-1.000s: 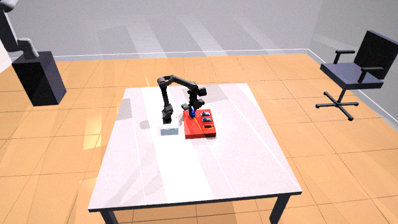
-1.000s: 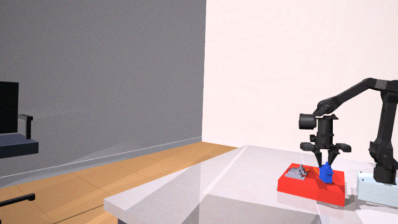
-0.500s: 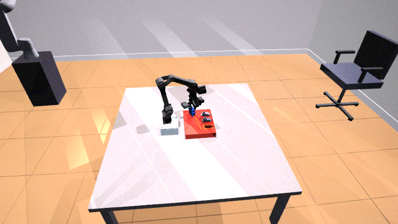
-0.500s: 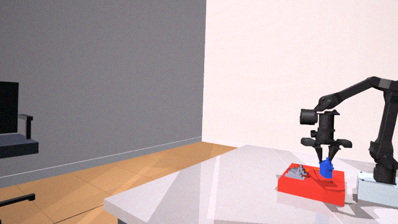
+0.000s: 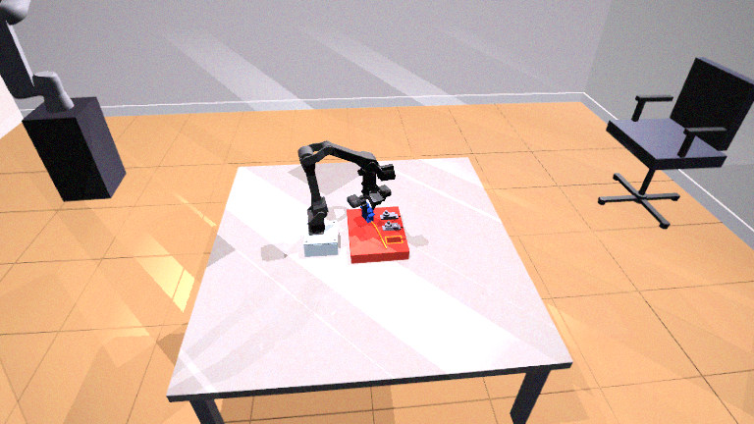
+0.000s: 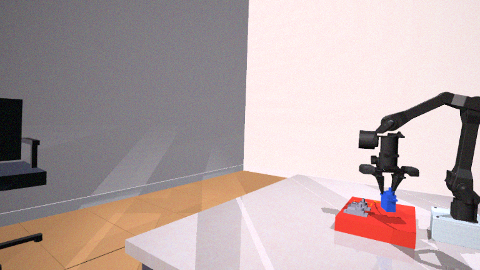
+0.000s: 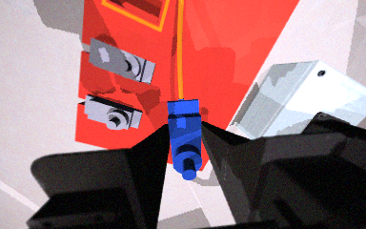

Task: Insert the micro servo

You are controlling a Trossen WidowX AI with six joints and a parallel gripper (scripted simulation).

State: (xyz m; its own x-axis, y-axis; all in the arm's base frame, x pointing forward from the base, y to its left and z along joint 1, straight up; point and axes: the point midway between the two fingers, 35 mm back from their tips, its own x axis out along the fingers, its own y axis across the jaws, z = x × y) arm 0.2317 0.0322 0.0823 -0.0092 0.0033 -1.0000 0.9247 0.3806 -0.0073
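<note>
Now: the red deck 100 mm below my gripper tip, 30 mm to the right of it and 20 mm behind it.
</note>
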